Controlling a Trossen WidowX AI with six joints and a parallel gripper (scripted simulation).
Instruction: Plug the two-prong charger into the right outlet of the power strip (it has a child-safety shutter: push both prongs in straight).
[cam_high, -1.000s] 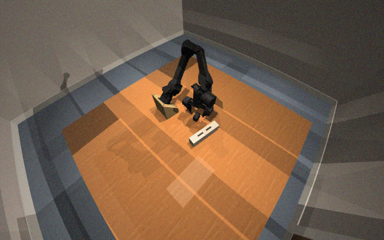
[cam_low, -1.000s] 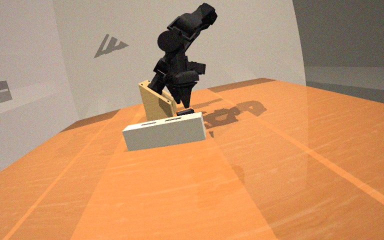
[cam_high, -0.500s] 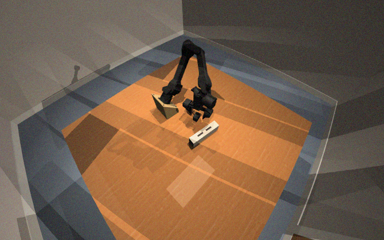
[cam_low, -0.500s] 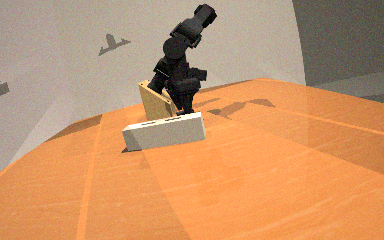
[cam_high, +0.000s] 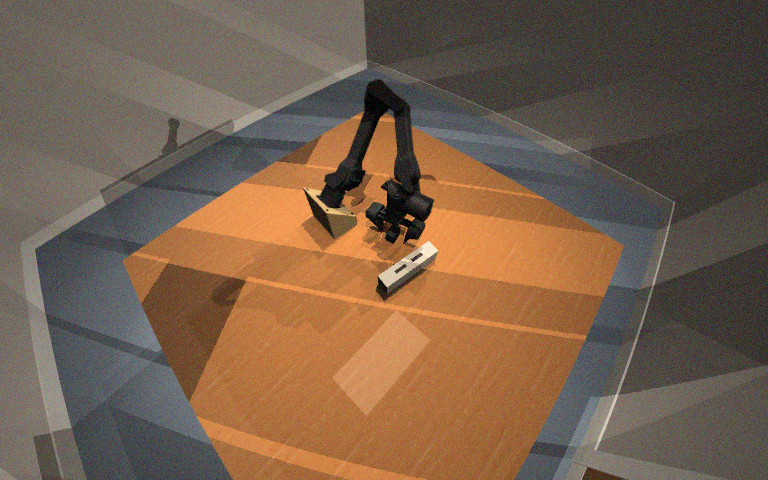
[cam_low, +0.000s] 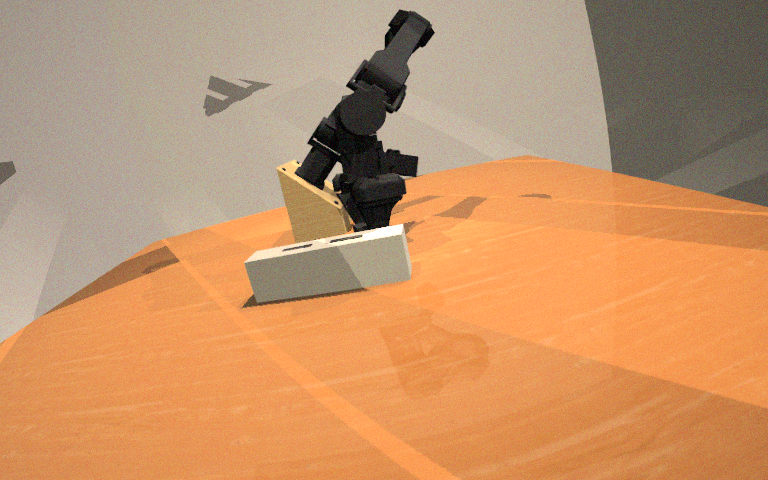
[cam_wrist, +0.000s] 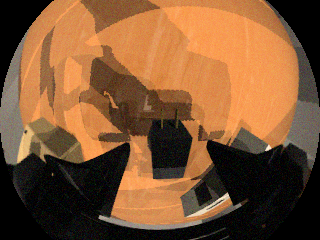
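Right now the dark charger is 10 mm behind my gripper tip, 20 mm to the left of it and 10 mm above it.
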